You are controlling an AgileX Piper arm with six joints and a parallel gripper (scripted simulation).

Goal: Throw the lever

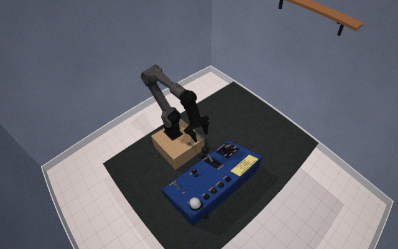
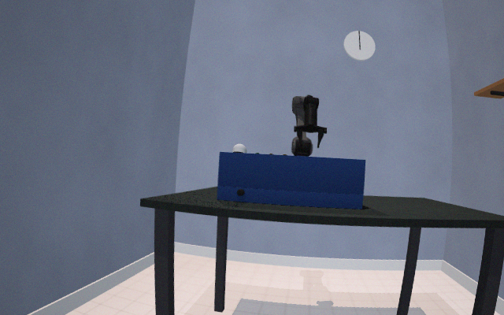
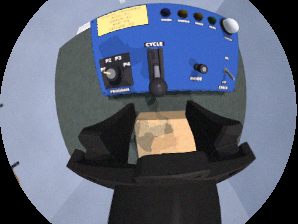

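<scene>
My gripper is now 6 cm short of the lever and 11 cm above it. Round my hand: rotary program selector 9 cm ahead, 13 cm to the left, 12 cm below; blue console 12 cm ahead, 5 cm to the right, 14 cm below; toggle switch 9 cm ahead, 24 cm to the right, 12 cm below.
</scene>
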